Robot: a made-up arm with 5 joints.
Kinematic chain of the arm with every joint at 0, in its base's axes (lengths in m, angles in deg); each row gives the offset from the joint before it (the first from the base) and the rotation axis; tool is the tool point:
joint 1: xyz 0 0 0.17 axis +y
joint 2: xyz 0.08 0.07 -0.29 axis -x
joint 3: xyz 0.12 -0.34 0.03 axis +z
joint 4: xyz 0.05 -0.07 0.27 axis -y
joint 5: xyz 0.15 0.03 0 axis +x
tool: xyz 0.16 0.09 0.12
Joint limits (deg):
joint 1: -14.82..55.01
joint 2: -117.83..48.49
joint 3: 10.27..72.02
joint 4: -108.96..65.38
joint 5: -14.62..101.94
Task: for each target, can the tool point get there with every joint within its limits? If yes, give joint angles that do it. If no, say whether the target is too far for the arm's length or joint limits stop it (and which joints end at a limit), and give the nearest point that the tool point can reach.
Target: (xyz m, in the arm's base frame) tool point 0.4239 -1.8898 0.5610
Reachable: no: too far | nearest point 0.3564 -0.6822 0.1865 | short by 1.266 m
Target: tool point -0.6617 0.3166 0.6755
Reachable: no: joint limits stop it (at a limit: joint 1, joint 3, joint 4, joint 5) | nearest point 0.0609 0.2364 0.5476 | short by 0.738 m
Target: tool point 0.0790 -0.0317 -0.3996
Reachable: yes | joints 38.64 -67.47 58.15 -71.16 51.25
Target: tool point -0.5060 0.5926 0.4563
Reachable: no: joint limits stop it (at a limit: joint 1, joint 2, joint 3, joint 4, joint 5) | nearest point 0.0759 0.3847 0.4911 | short by 0.619 m
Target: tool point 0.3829 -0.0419 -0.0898
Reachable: yes | joints 5.08 -8.27 51.64 -65.17 26.19
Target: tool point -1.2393 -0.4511 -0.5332
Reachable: no: too far | nearest point -0.6373 -0.2947 -0.6075 | short by 0.626 m
